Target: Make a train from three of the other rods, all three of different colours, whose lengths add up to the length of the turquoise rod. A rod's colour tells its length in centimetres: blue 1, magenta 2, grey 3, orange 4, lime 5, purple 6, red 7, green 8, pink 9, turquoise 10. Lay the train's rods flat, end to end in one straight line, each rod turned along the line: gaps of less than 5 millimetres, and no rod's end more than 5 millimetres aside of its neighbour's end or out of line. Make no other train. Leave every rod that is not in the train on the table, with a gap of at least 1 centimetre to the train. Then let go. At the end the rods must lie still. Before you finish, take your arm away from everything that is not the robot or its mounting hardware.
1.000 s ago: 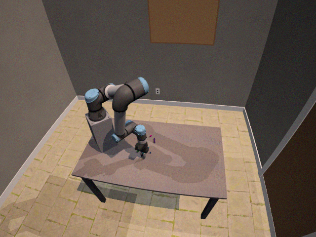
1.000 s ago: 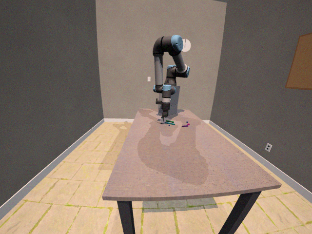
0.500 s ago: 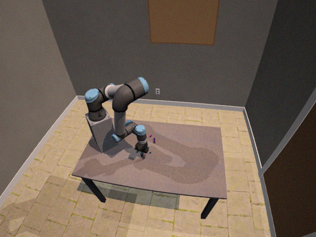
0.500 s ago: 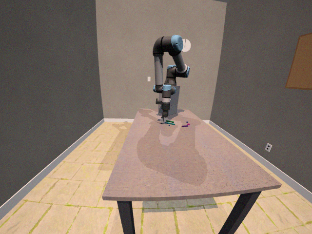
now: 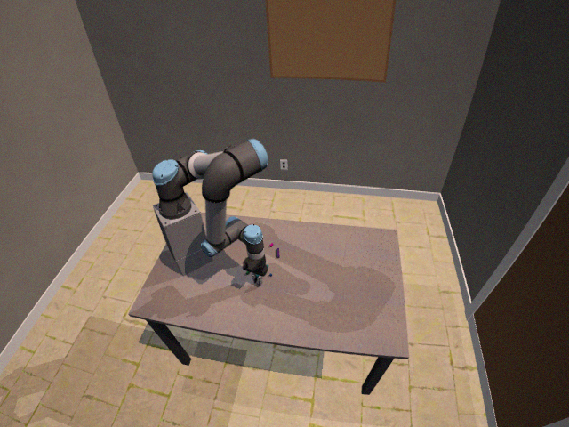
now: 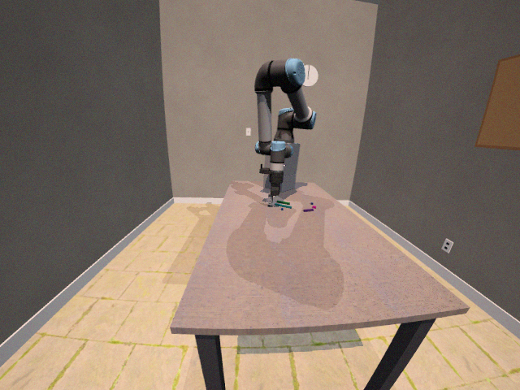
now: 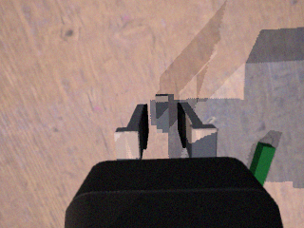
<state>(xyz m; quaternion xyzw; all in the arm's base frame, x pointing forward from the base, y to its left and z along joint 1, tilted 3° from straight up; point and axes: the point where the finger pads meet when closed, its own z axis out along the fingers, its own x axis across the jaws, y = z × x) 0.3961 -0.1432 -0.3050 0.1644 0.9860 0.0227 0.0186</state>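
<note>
My gripper is now 30 mm above the grey rod. The rest, counted from my hand: purple rod: 80 mm ahead, 200 mm to the left, 30 mm below; then green rod: 50 mm behind, 90 mm to the left, 30 mm below; then turquoise rod: 80 mm to the left, 30 mm below.
</note>
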